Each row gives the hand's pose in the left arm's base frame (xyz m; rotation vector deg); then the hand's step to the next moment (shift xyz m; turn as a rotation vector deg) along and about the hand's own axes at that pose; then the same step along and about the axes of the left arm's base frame.
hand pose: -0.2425 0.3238 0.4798 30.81 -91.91 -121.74
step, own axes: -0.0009 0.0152 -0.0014 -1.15 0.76 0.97
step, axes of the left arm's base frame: 0.0030 -0.0043 0.0143 0.51 1.22 1.04
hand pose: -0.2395 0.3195 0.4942 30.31 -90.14 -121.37
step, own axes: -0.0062 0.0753 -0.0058 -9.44 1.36 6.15
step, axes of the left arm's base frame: 0.0177 -0.0200 0.0709 4.60 9.81 3.38
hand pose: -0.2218 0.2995 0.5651 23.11 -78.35 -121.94
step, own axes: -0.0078 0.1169 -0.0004 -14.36 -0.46 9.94
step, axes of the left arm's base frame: 0.0416 -0.0321 0.1047 5.92 16.14 3.12
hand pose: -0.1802 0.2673 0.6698 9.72 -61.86 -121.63
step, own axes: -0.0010 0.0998 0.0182 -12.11 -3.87 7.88
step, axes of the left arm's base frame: 0.0483 -0.0250 0.0856 3.28 14.59 -0.28
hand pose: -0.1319 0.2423 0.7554 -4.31 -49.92 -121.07
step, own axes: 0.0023 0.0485 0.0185 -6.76 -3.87 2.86
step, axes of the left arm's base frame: 0.0289 -0.0105 0.0419 0.97 7.92 -2.28
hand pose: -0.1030 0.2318 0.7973 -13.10 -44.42 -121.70
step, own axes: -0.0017 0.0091 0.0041 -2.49 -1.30 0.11
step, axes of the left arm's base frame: 0.0076 -0.0005 0.0066 0.55 2.29 -1.53
